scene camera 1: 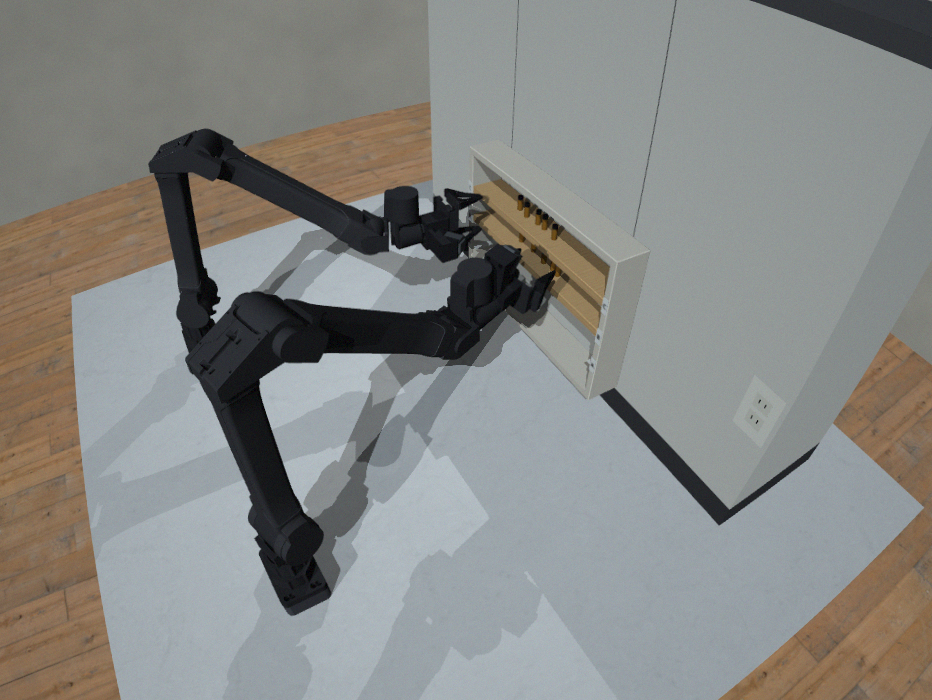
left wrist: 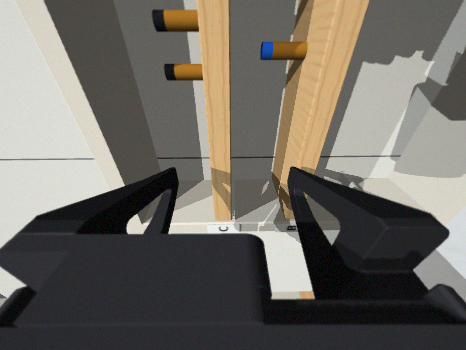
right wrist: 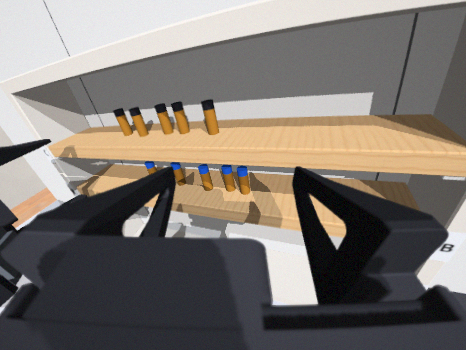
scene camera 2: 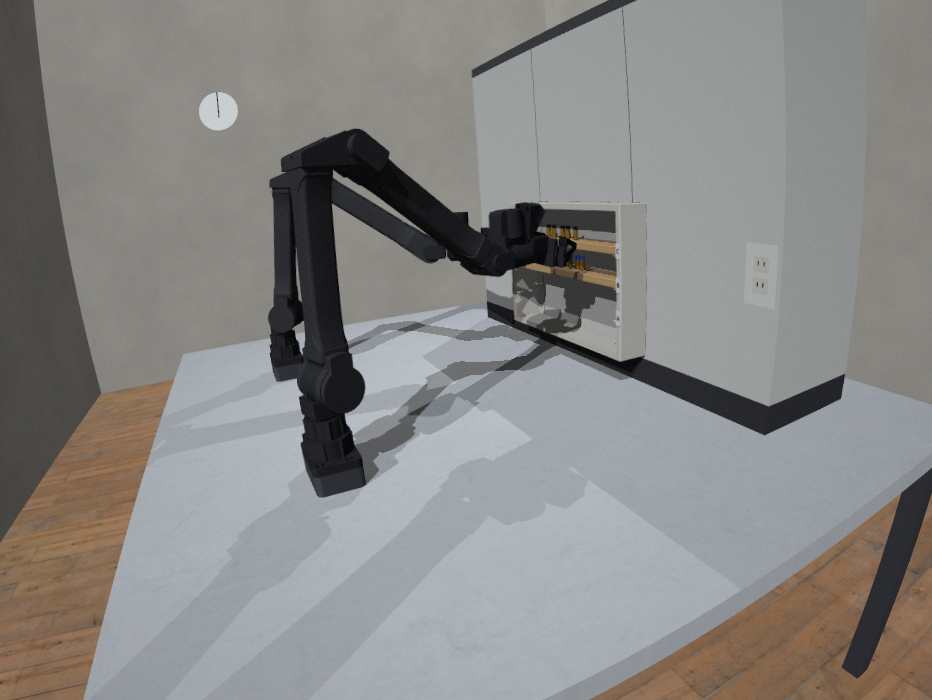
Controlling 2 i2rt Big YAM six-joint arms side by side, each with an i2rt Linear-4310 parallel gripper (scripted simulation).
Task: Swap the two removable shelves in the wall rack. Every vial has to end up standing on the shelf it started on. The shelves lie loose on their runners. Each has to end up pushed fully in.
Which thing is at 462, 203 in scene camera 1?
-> The left gripper.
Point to a wooden shelf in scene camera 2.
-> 601, 277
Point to a wooden shelf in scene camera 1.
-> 572, 257
